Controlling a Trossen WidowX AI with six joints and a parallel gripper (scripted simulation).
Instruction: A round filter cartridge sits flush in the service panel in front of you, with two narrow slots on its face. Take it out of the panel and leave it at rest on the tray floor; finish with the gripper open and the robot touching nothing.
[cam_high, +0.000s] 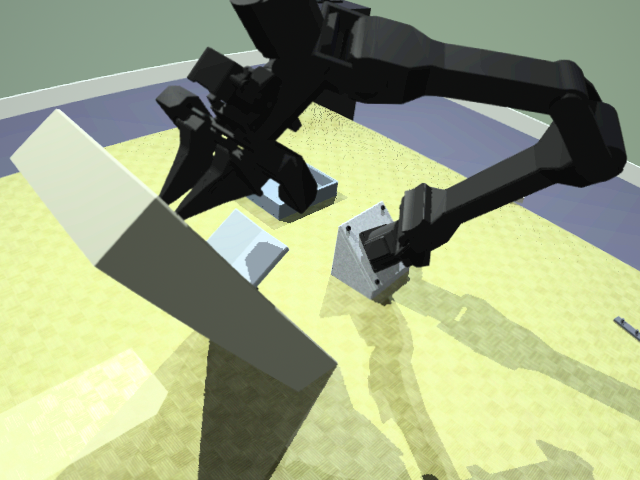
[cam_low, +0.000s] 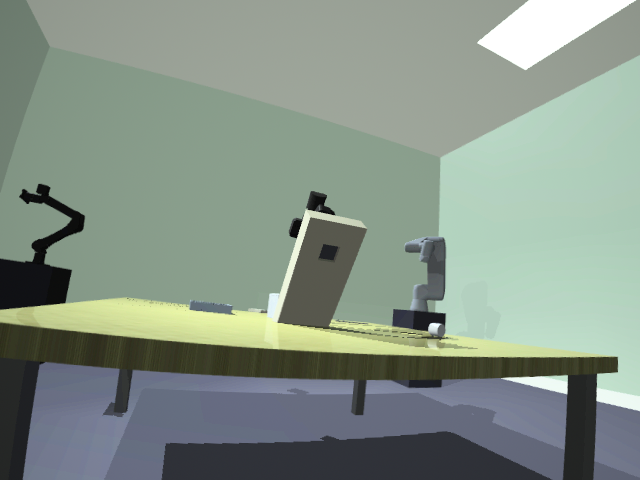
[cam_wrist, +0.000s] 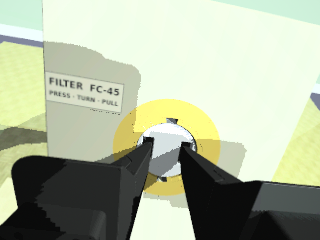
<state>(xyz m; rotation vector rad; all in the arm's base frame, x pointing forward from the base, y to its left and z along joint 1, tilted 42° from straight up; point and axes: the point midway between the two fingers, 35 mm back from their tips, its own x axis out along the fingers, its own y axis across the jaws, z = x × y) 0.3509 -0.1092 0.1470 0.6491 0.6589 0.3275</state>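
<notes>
My gripper tip is now 10 mm short of the round filter cartridge and 10 mm above it. From my gripper tip the other things lie so: cream service panel 30 mm behind, 80 mm below; tray 400 mm behind, 300 mm to the right, 250 mm below.
</notes>
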